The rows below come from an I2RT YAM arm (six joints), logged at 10 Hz.
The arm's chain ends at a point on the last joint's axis. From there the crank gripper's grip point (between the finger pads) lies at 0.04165 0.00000 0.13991 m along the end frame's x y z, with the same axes.
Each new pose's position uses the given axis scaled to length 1; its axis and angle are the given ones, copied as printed.
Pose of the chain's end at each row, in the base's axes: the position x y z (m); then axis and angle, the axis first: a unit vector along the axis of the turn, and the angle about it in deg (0 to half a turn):
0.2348, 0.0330, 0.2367, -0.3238, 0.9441, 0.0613, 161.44
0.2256, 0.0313, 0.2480, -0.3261, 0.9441, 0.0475, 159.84
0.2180, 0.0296, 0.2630, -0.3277, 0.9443, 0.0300, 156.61
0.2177, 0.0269, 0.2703, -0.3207, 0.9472, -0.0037, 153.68
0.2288, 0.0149, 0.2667, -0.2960, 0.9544, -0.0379, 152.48
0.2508, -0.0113, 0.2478, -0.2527, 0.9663, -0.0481, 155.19
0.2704, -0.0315, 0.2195, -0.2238, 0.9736, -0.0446, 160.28
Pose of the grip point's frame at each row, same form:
0.2405, 0.0392, 0.0910, -0.3238, 0.9441, 0.0613, 161.44
0.2364, 0.0350, 0.1025, -0.3261, 0.9441, 0.0475, 159.84
0.2382, 0.0312, 0.1184, -0.3277, 0.9443, 0.0300, 156.61
0.2476, 0.0218, 0.1275, -0.3207, 0.9472, -0.0037, 153.68
0.2634, 0.0016, 0.1255, -0.2960, 0.9544, -0.0379, 152.48
0.2780, -0.0291, 0.1055, -0.2527, 0.9663, -0.0481, 155.19
0.2839, -0.0510, 0.0755, -0.2238, 0.9736, -0.0446, 160.28

